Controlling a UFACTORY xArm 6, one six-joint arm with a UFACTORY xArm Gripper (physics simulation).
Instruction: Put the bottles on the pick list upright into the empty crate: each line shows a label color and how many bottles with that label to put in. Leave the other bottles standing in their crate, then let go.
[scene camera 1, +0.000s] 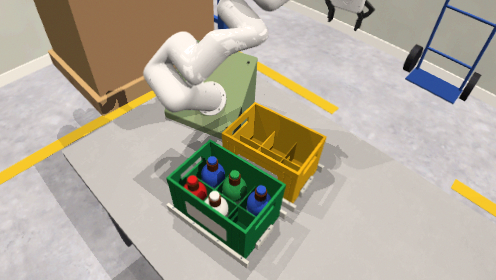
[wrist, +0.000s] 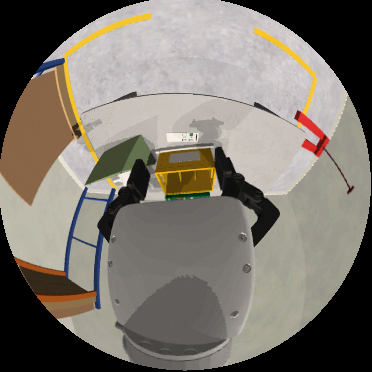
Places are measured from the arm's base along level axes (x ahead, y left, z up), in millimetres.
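Where they show: gripper, fingertip midpoint: (scene camera 1: 342, 25) (wrist: 178, 160); arm's base at its link origin: (scene camera 1: 210, 98) (wrist: 127, 171).
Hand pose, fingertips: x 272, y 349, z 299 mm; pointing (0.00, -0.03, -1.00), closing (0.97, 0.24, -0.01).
Observation:
Things, the pixels of their top centre, and the offset from my fingertips.
- green crate at its top centre: (scene camera 1: 225, 181) (wrist: 187, 203) 83 mm ahead, 583 mm right, 239 mm down
- green bottle at its top centre: (scene camera 1: 234, 173) 73 mm ahead, 541 mm right, 251 mm down
- red bottle at its top centre: (scene camera 1: 192, 179) 8 mm ahead, 643 mm right, 251 mm down
- white bottle at its top centre: (scene camera 1: 214, 195) 90 mm ahead, 630 mm right, 251 mm down
- yellow crate at its top centre: (scene camera 1: 274, 134) (wrist: 186, 182) 51 mm ahead, 353 mm right, 239 mm down
- pick list at its top centre: (wrist: 182, 136) 18 mm ahead, 202 mm right, 413 mm down
The green crate (scene camera 1: 236, 237) (wrist: 201, 195) holds upright bottles: a blue bottle (scene camera 1: 213, 175) and a green bottle (scene camera 1: 234, 190) in the back row, another blue bottle (scene camera 1: 258, 201) at the right, a red bottle (scene camera 1: 195, 189) and a white bottle (scene camera 1: 218, 205) in front. The front right compartment is empty. The yellow crate (scene camera 1: 296, 131) (wrist: 207, 159) stands behind it, with dividers and no bottles showing. The pick list (wrist: 175, 137) lies beyond the yellow crate; a green mark shows, but its lines are too small to read. My gripper (scene camera 1: 343, 23) (wrist: 178, 160) is open and empty, high above and away from the crates.
The green robot base (scene camera 1: 237, 82) (wrist: 120, 160) stands beside the yellow crate. Pale rails (scene camera 1: 210, 235) run along the crates. A large brown box (scene camera 1: 130, 40) (wrist: 35, 135), a blue hand truck (scene camera 1: 432, 82) (wrist: 84, 242) and a red pallet jack (wrist: 314, 131) stand around the table.

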